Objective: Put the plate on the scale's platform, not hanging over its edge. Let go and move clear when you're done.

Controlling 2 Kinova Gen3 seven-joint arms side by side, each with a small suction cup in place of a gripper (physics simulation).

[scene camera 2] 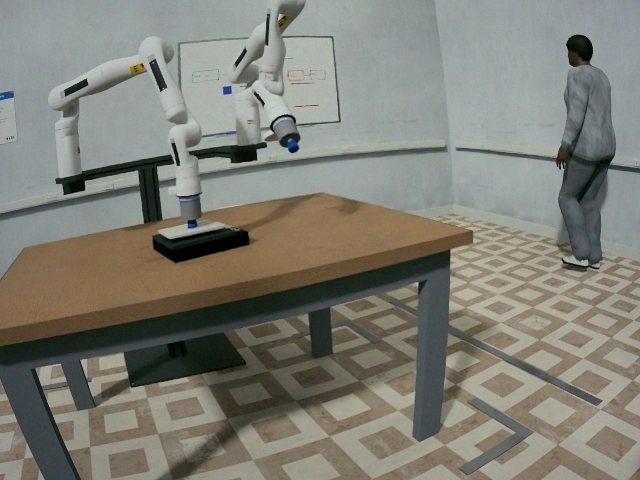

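Where they show: left end effector, tool point: [294, 149]; right end effector, tool point: [192, 230]; left arm's base, origin of the base link: [249, 144]; right arm's base, origin of the base link: [70, 175].
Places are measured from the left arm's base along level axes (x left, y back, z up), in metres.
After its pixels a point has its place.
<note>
A flat white plate [206, 227] {y -0.397, x -0.259, z -0.200 m} lies level over the top of the black scale [201, 247] {y -0.463, x -0.292, z -0.238 m} on the table. It appears to be on the platform, but whether a thin gap remains under it is too small to tell. My right gripper [191, 224] points straight down with its blue suction cup against the plate's upper face, and it is shut on the plate. My left gripper [293, 146] hangs high above the back of the table, tilted, with nothing on its blue cup.
The scale stands on the brown wooden table [320, 237] {y -0.488, x 0.044, z -0.263 m}, towards its back left in the picture. The black stand [150, 193] {y 0.460, x -0.369, z -0.173 m} that bears both arms is behind the table. A person in grey [589, 113] stands on the floor at the far right, away from the table.
</note>
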